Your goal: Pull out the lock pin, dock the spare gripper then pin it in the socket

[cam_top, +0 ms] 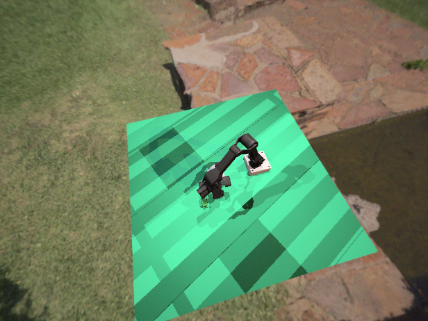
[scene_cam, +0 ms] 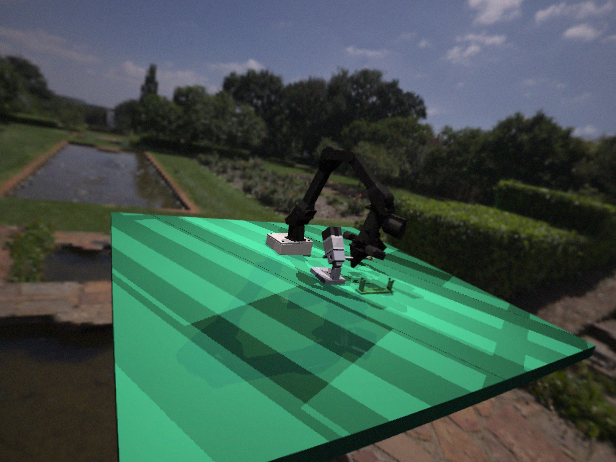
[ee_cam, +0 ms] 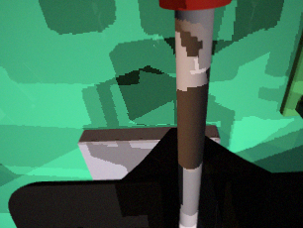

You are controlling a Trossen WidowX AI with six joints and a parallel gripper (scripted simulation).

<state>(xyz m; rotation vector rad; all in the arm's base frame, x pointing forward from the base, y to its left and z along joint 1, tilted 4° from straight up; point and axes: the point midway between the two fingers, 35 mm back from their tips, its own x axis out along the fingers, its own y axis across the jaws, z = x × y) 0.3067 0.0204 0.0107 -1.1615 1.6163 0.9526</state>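
Right now the grey mount is 30 mm behind my gripper tip and 70 mm to the right of it. Round my gripper tip: spare gripper 50 mm behind, 70 mm to the right, 70 mm above; green cradle 100 mm ahead, 20 mm to the left, 30 mm below.
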